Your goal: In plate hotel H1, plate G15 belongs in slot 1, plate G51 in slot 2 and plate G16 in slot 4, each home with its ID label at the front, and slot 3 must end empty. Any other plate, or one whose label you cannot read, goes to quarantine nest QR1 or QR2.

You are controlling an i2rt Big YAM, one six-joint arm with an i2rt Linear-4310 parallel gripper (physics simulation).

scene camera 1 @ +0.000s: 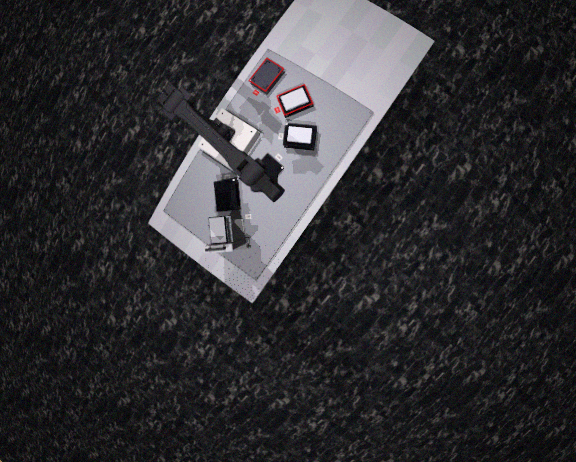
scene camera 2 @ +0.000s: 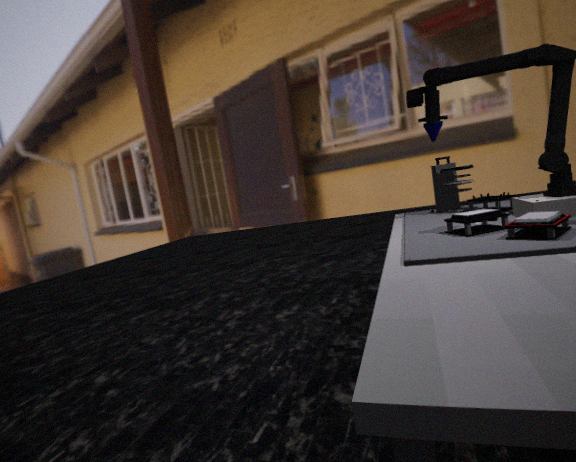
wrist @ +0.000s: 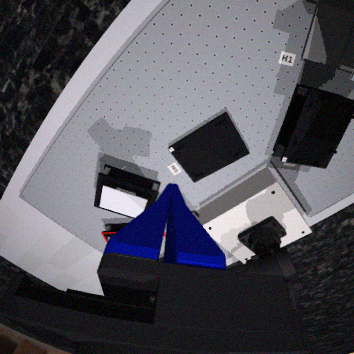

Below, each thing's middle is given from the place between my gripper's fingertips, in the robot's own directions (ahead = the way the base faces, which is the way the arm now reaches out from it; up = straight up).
I see the black nest (wrist: pixel 217 143) 13 cm behind my hand, 6 cm to the left of it and 34 cm below it. The rest, counted from my hand: rack tower (scene camera 2: pixel 444 201) (8 cm behind, 37 cm to the right, 22 cm below).
